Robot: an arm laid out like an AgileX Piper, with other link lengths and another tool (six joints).
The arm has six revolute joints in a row. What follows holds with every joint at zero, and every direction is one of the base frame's.
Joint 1 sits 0.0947 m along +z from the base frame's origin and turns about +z.
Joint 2 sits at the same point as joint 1 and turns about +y.
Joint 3 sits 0.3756 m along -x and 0.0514 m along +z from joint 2 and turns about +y.
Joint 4 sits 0.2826 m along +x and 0.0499 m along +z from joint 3 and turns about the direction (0.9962, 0, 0.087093).
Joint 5 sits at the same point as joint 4 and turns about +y.
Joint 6 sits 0.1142 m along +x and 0.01 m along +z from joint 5 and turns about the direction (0.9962, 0, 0.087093).
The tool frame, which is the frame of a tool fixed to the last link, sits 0.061 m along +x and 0.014 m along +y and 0.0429 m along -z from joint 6; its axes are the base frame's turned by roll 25.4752, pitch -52.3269 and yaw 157.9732 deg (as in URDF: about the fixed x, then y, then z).
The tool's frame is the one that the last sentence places.
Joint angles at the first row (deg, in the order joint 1, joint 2, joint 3, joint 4, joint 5, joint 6):
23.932 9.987 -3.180 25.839 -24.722 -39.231
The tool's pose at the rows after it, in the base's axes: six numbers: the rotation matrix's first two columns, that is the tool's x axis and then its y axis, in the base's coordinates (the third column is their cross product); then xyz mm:
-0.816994 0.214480 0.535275 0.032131 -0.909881 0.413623 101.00 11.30 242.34
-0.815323 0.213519 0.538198 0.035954 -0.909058 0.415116 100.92 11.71 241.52
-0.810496 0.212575 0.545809 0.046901 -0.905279 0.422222 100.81 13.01 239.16
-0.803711 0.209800 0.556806 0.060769 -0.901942 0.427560 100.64 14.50 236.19
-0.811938 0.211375 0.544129 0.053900 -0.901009 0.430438 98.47 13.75 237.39
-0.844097 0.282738 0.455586 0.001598 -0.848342 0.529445 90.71 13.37 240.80
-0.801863 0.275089 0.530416 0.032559 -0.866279 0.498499 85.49 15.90 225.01
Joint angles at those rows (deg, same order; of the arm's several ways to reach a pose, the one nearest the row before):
23.932 8.294 -3.181 25.838 -24.719 -39.229
23.936 8.268 -3.179 25.845 -24.412 -39.238
23.934 8.269 -3.179 25.671 -23.525 -39.233
23.931 8.266 -3.180 25.666 -22.449 -39.228
23.815 7.330 -3.180 25.198 -22.231 -39.226
21.329 4.431 -3.181 14.994 -20.313 -36.236
16.807 2.105 -3.181 11.830 -13.671 -29.098

